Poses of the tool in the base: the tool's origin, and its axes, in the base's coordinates. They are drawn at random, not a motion.
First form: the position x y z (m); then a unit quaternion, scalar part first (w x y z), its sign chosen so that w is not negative.
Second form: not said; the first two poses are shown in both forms.
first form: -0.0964, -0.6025, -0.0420, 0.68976, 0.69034, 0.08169, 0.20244
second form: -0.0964, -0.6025, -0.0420, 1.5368, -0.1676, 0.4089
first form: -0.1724, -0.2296, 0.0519, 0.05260, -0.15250, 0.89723, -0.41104
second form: -0.1724, -0.2296, 0.0519, -2.2875, -0.0310, -2.8190
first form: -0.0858, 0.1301, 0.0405, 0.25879, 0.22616, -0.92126, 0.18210
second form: -0.0858, 0.1301, 0.0405, -2.8749, -0.5934, -2.7421
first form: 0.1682, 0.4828, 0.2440, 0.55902, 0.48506, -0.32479, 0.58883
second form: 0.1682, 0.4828, 0.2440, 0.4651, -1.2065, 1.2992
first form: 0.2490, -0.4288, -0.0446, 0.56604, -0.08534, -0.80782, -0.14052
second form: 0.2490, -0.4288, -0.0446, 2.7543, -1.2183, -3.0802
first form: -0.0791, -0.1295, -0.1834, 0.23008, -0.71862, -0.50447, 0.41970
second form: -0.0791, -0.1295, -0.1834, -2.1938, 0.3802, 1.4209
